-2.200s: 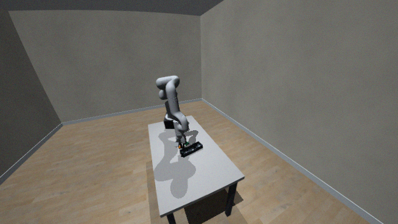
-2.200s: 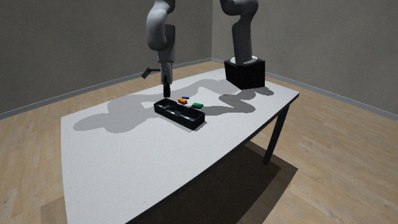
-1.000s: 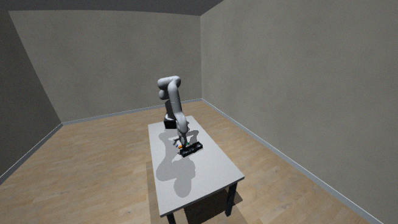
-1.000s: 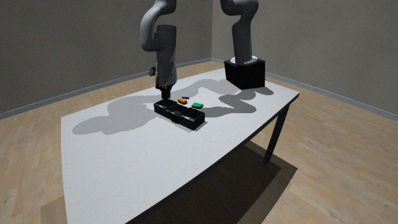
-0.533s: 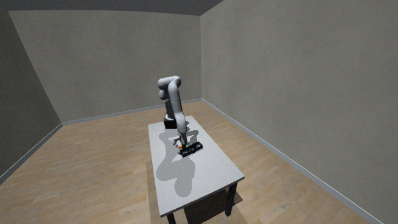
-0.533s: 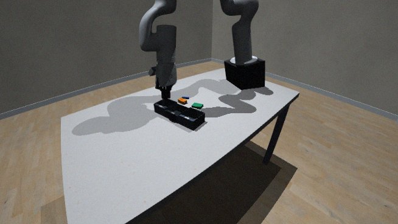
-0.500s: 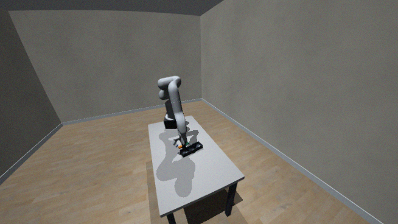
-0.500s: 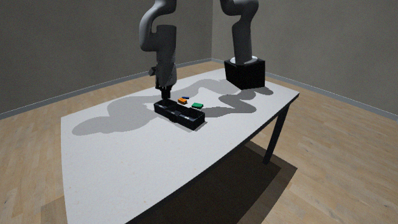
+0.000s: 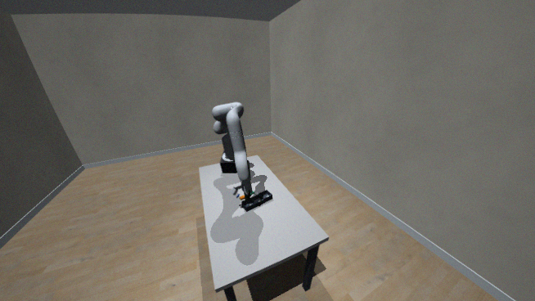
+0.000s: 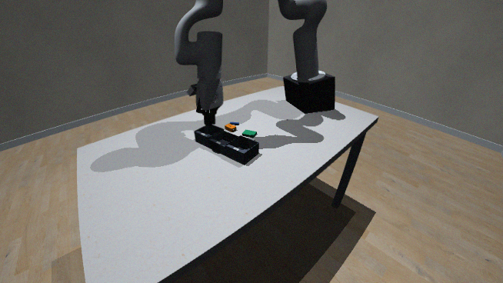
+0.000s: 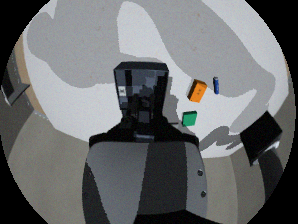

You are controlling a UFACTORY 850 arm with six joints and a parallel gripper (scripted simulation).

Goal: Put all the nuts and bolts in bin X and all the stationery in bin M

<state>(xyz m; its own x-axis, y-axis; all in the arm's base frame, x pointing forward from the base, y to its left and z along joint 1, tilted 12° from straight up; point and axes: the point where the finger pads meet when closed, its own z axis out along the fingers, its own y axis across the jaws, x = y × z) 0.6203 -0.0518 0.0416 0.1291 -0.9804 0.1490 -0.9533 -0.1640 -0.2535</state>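
The dark piece is 20 mm below my hand. Also, from my hand: white piece (130 mm to the left, 90 mm behind, 80 mm below); orange block (110 mm behind, 80 mm below); green block (140 mm behind, 80 mm to the left, 80 mm below).
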